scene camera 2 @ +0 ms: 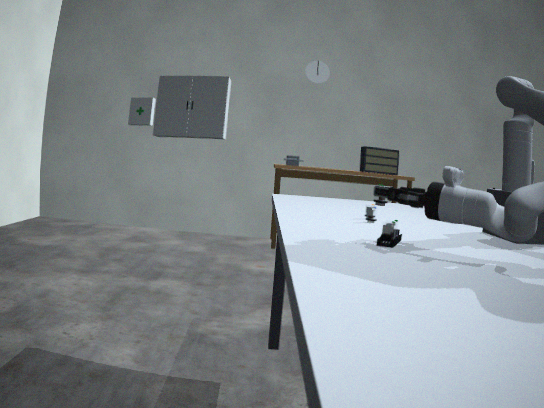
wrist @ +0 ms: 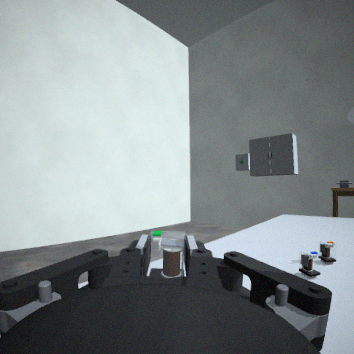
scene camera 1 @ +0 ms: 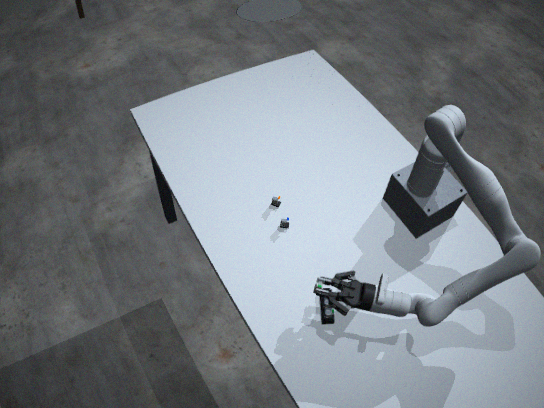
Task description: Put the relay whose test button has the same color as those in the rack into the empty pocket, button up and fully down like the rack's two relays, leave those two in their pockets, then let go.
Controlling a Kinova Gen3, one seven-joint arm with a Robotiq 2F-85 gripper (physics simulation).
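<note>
My gripper is shut on the green-button relay, a clear-cased block held upright, button up, above the table. In scene camera 1 it overlaps the far end of the rack. The black rack lies on the table; a seated relay with a green button shows near its end. The gripper partly hides the rack in scene camera 1, and the empty pocket cannot be made out clearly.
A blue-button relay and an orange-button relay stand on the white table, apart from the rack. The robot's base block stands at the table's far side.
</note>
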